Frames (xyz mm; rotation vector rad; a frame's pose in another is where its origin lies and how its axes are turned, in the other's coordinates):
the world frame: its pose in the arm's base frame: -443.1 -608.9 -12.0 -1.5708 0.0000 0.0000
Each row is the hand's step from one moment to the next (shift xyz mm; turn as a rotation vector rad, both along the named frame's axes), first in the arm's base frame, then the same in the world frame.
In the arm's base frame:
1: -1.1 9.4 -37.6 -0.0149 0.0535 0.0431
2: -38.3 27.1 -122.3 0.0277 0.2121 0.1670
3: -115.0 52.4 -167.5 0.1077 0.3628 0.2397
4: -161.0 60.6 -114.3 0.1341 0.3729 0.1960
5: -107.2 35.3 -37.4 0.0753 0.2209 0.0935
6: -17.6 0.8 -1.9 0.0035 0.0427 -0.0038
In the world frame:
1: -1.1 37.6 9.4 -0.0149 -0.0431 0.0535
2: -38.3 122.3 27.1 0.0277 -0.1670 0.2121
3: -115.0 167.5 52.4 0.1077 -0.2397 0.3628
4: -161.0 114.3 60.6 0.1341 -0.1960 0.3729
5: -107.2 37.4 35.3 0.0753 -0.0935 0.2209
6: -17.6 1.9 0.8 0.0035 0.0038 0.0427

